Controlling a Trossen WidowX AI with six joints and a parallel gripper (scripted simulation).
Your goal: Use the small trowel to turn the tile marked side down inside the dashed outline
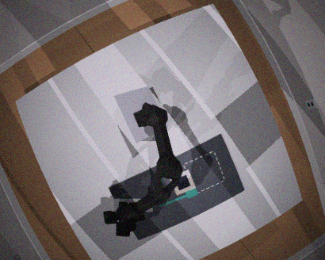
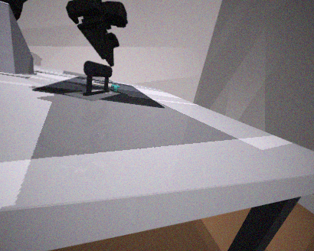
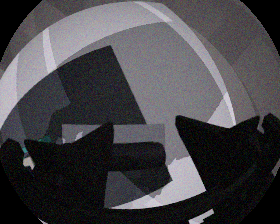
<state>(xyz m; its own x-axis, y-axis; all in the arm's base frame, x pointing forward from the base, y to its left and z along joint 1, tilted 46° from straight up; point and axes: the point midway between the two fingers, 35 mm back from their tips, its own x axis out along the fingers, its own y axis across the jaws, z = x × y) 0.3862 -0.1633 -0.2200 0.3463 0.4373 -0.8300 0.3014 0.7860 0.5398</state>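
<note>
The trowel lies 20 mm behind my gripper tip, 70 mm to the left of it and 60 mm below it. From my gripper tip the other things lie so: tile: 40 mm behind, 330 mm to the left, 90 mm below; dark mat: 290 mm to the left, 110 mm below.
</note>
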